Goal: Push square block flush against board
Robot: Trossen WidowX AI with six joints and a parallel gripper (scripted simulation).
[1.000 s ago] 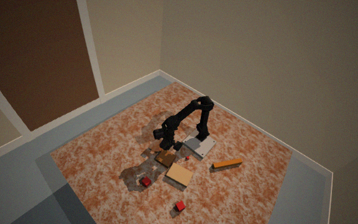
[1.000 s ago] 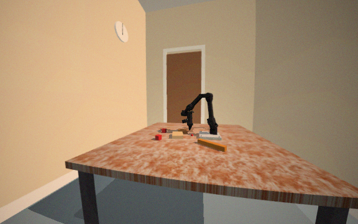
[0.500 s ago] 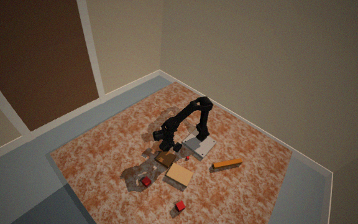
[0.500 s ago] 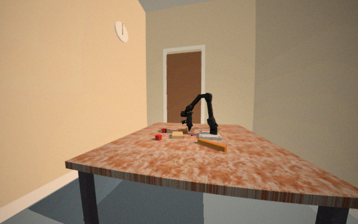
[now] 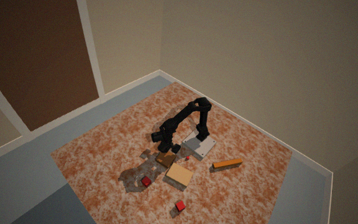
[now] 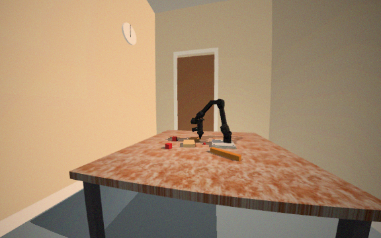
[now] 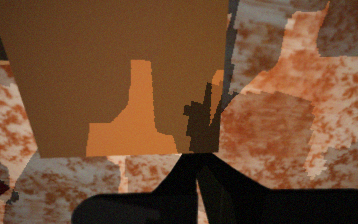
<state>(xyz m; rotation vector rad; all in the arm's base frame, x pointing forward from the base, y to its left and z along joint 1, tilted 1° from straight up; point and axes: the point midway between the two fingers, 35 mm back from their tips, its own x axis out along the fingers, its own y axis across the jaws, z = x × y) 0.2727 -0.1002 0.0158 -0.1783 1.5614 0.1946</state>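
Right now my gripper tip is 5 cm to the right of the square block, 5 cm short of it and 1 cm below it. From my gripper tip the other things lie so: long orange board: 37 cm to the left, 24 cm behind, 1 cm above; then tan board: 20 cm to the left, 6 cm ahead, 1 cm above; then tiny red piece: 15 cm to the left, 7 cm behind.
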